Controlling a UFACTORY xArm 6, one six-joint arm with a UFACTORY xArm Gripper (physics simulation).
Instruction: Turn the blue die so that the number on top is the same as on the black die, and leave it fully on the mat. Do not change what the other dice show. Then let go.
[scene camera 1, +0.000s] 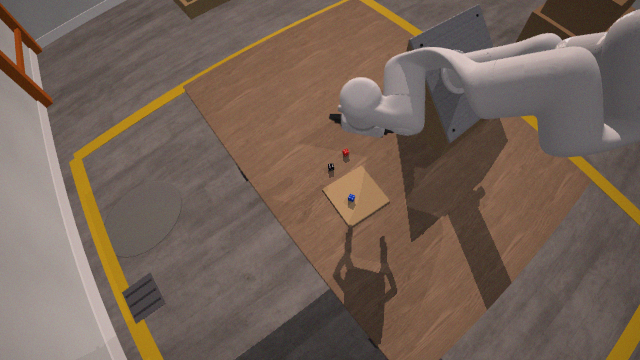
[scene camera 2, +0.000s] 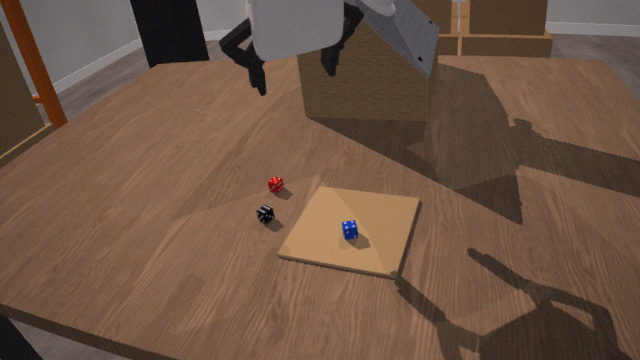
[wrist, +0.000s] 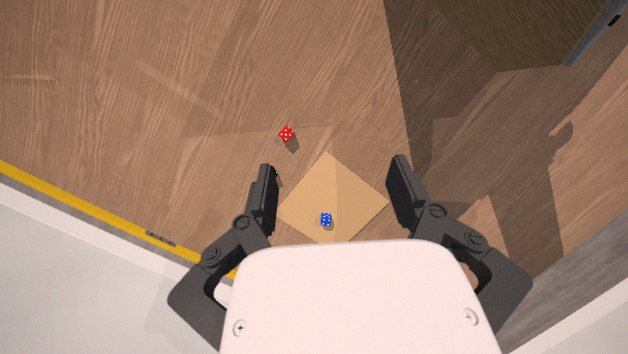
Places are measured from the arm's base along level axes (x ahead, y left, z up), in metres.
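Pixels of known places: gripper, fingertip midpoint: (scene camera 2: 294, 78) (wrist: 331, 172).
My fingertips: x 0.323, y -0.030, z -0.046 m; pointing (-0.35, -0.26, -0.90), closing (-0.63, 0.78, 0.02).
Note:
For each thing: its top centre in the pictures, then the offset to it from my fingertips.
- blue die at its top centre: (scene camera 2: 349, 224) (wrist: 326, 222) (scene camera 1: 351, 196) 0.108 m ahead, 0.086 m left, 0.137 m down
- tan mat at its top centre: (scene camera 2: 352, 224) (wrist: 330, 208) (scene camera 1: 356, 194) 0.089 m ahead, 0.084 m left, 0.153 m down
- black die at its top centre: (scene camera 2: 264, 209) (scene camera 1: 331, 165) 0.092 m ahead, 0.030 m right, 0.141 m down
- red die at its top centre: (scene camera 2: 274, 179) (wrist: 285, 134) (scene camera 1: 345, 151) 0.025 m ahead, 0.042 m right, 0.141 m down
The blue die (scene camera 1: 351, 198) (scene camera 2: 349, 230) (wrist: 326, 219) sits flat on the tan mat (scene camera 1: 371, 198) (scene camera 2: 310, 240) (wrist: 307, 195), away from its edges; its top face looks like the four. The black die (scene camera 1: 331, 167) (scene camera 2: 265, 214) stands on the table beside the mat, its top face looking like the six; in the wrist view it is almost wholly hidden behind the left finger. My gripper (scene camera 1: 361, 125) (scene camera 2: 297, 84) (wrist: 331, 172) is wide open and empty, high above the table and behind the dice in the scene camera 2 view, touching none of them.
A red die (scene camera 1: 345, 152) (scene camera 2: 275, 184) (wrist: 286, 133) stands on the table near the black die, its top looking like the five. The arm's wooden base block (scene camera 2: 365, 90) with a grey sloped plate (scene camera 1: 465, 45) stands further back. Shadows of the arm and fingers fall beside the mat.

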